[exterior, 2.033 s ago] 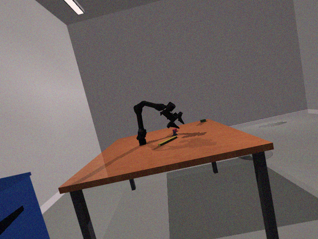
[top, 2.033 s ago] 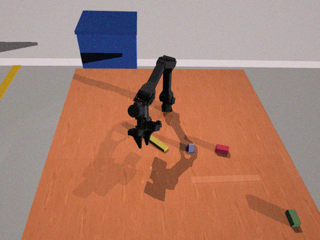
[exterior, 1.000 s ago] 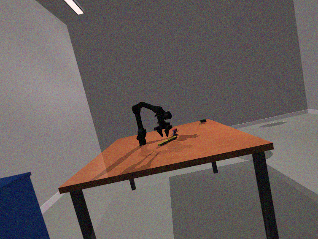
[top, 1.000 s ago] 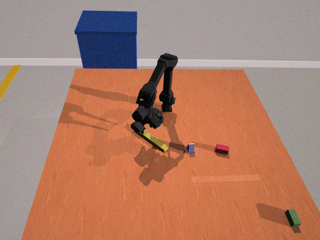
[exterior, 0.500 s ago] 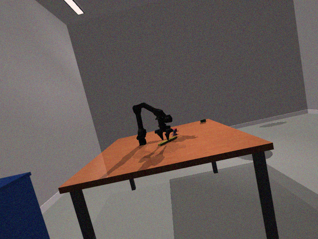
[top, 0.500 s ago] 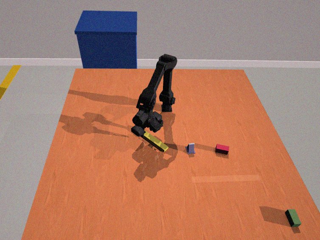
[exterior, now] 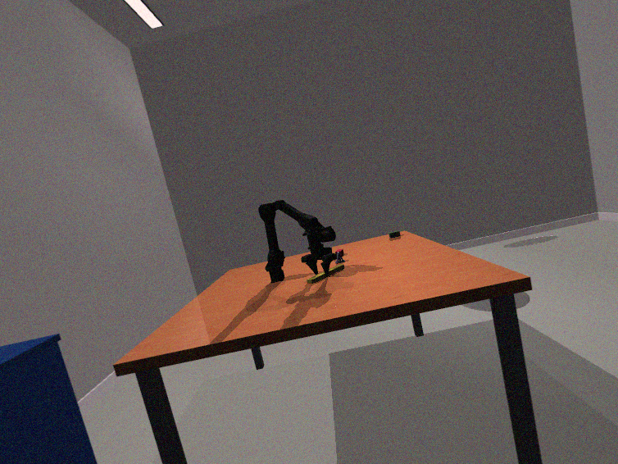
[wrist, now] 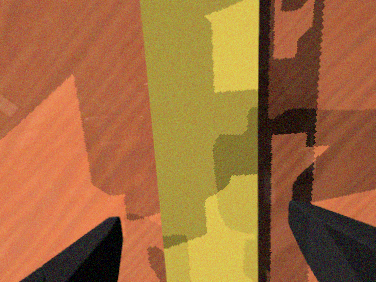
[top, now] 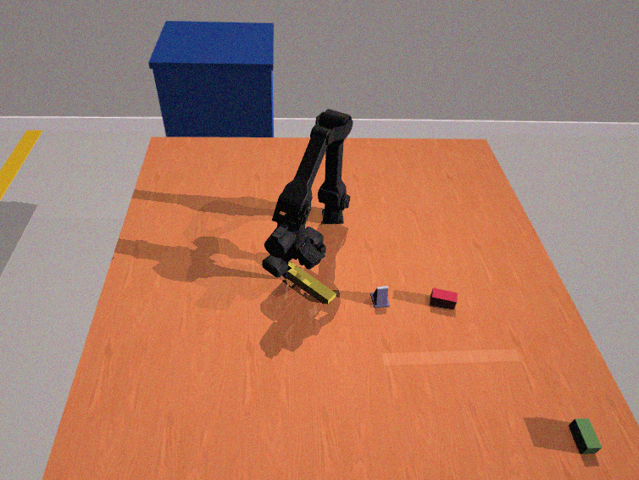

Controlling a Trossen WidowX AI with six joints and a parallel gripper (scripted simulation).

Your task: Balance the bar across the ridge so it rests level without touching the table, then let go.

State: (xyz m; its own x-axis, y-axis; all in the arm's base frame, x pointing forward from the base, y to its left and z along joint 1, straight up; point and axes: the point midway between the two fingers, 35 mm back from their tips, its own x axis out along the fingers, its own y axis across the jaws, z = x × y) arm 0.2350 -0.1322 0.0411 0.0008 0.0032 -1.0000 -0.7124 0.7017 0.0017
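Right now the yellow bar is 20 mm to the left of my gripper tip and 20 mm ahead of it. From my gripper tip the other things lie so: red block: 410 mm to the left, 120 mm ahead, 10 mm above; green block: 630 mm to the left, 500 mm ahead, 10 mm above.
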